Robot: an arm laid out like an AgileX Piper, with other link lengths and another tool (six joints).
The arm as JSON. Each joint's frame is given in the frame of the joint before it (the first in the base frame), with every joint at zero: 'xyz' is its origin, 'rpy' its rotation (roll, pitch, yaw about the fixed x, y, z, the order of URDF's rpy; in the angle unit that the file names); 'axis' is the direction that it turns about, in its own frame. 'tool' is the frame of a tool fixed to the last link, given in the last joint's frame.
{
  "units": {
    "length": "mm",
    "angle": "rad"
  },
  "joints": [
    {
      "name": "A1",
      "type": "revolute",
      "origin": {
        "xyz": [
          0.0,
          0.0,
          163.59
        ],
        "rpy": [
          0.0,
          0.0,
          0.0
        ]
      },
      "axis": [
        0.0,
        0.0,
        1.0
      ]
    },
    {
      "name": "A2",
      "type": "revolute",
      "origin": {
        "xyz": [
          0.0,
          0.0,
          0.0
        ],
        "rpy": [
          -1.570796,
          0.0,
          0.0
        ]
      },
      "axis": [
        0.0,
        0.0,
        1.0
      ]
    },
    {
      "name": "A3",
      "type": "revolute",
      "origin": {
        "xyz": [
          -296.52,
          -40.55,
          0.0
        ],
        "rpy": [
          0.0,
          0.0,
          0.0
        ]
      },
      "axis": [
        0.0,
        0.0,
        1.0
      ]
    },
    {
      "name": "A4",
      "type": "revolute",
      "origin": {
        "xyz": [
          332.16,
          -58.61,
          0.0
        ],
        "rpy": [
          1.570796,
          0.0,
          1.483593
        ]
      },
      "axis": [
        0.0,
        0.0,
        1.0
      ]
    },
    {
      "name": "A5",
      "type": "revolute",
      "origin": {
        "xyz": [
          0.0,
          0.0,
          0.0
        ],
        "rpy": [
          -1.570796,
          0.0,
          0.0
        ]
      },
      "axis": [
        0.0,
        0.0,
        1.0
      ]
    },
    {
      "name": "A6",
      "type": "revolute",
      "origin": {
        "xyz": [
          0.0,
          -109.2,
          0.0
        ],
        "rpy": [
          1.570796,
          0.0,
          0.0
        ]
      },
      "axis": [
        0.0,
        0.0,
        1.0
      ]
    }
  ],
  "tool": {
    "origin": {
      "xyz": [
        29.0,
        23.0,
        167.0
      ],
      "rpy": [
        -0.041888,
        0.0,
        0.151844
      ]
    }
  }
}
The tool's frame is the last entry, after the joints.
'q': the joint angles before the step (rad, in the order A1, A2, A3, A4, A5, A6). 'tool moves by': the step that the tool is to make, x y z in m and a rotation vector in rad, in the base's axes. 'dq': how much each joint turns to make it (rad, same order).
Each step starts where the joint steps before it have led.
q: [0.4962 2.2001 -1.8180 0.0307 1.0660 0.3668]
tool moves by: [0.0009 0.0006 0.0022 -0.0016 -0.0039 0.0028]
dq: [0.0016 0.0000 -0.0067 -0.0034 0.0041 -0.0001]
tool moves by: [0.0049 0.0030 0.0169 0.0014 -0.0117 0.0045]
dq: [0.0024 -0.0001 -0.0499 -0.0048 0.0390 0.0001]
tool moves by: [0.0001 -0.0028 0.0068 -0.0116 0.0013 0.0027]
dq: [0.0000 -0.0015 -0.0198 -0.0099 0.0280 0.0000]
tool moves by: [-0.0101 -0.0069 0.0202 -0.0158 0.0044 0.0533]
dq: [-0.0001 -0.0393 0.0002 -0.0006 0.0511 -0.0539]
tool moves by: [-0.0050 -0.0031 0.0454 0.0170 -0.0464 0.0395]
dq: [0.0000 -0.0830 0.0001 0.0018 0.0345 -0.0403]
